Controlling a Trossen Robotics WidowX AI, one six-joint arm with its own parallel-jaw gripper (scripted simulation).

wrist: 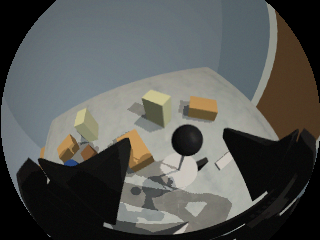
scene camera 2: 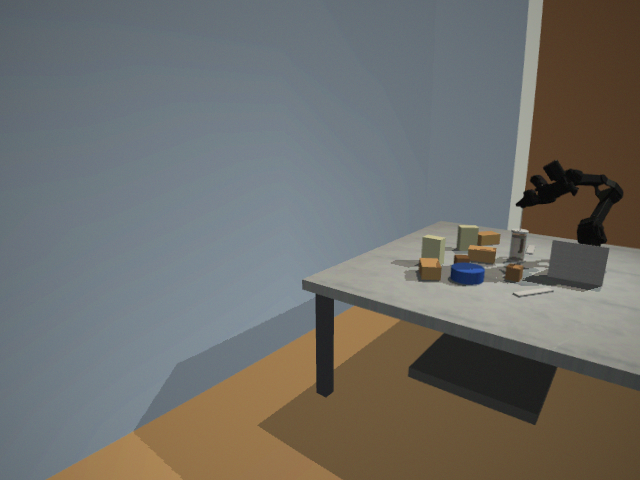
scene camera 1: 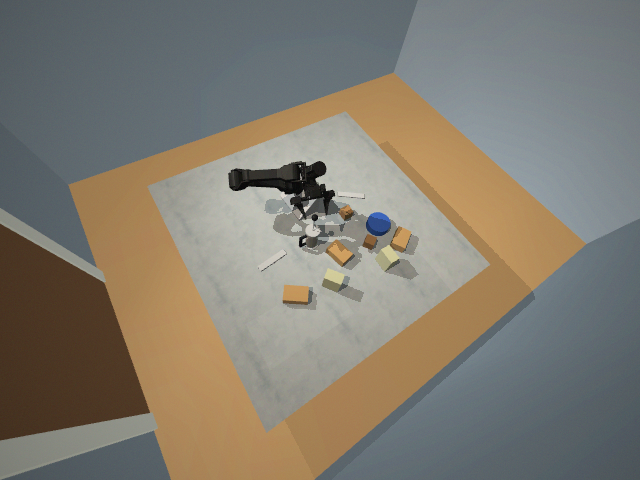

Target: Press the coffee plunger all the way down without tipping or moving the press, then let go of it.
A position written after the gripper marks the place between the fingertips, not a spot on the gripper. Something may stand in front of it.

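Note:
Open and holding nothing, the gripper (scene camera 2: 521, 204) and (wrist: 179, 138) shares the scene with a coffee press (wrist: 178, 170).

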